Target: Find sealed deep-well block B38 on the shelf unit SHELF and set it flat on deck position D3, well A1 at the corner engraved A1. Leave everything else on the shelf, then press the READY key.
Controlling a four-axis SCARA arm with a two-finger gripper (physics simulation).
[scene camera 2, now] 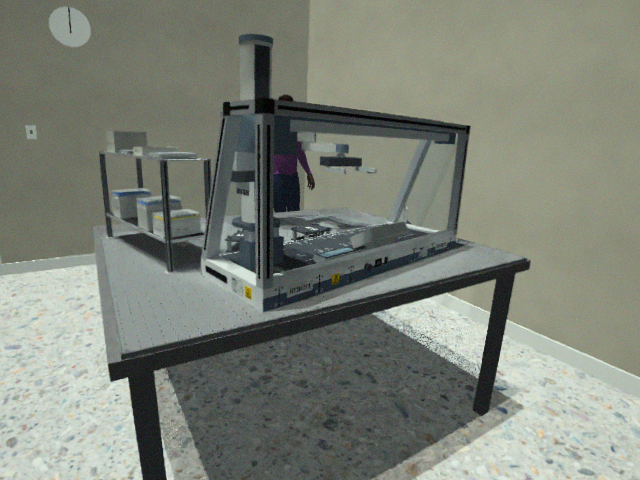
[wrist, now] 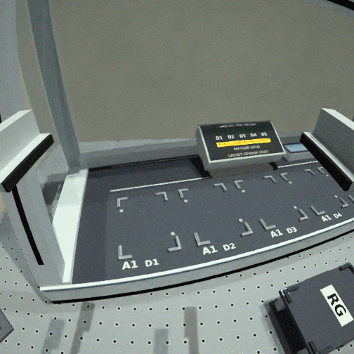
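My gripper (scene camera 2: 354, 170) (wrist: 176, 119) is open, its fingers far apart with nothing between them. It hangs high above the deck inside the frame. In the wrist view, deck position D3 (wrist: 270, 202) lies below and right of centre, with bare dark surface between its corner brackets and the A1 mark at its near left corner. In scene camera 2, a shelf unit (scene camera 2: 166, 222) stands at the left with pale items on top and boxes below; I cannot read whether it is SHELF. Block B38 cannot be made out, and the READY key does not show in the wrist view.
A tilted display (wrist: 242, 143) stands behind the deck. A dark stand marked RG (wrist: 312, 312) is at the lower right of the wrist view. Frame posts (scene camera 2: 264, 206) and a raised deck edge (wrist: 150, 280) bound the work area. A person (scene camera 2: 286, 183) stands behind the frame.
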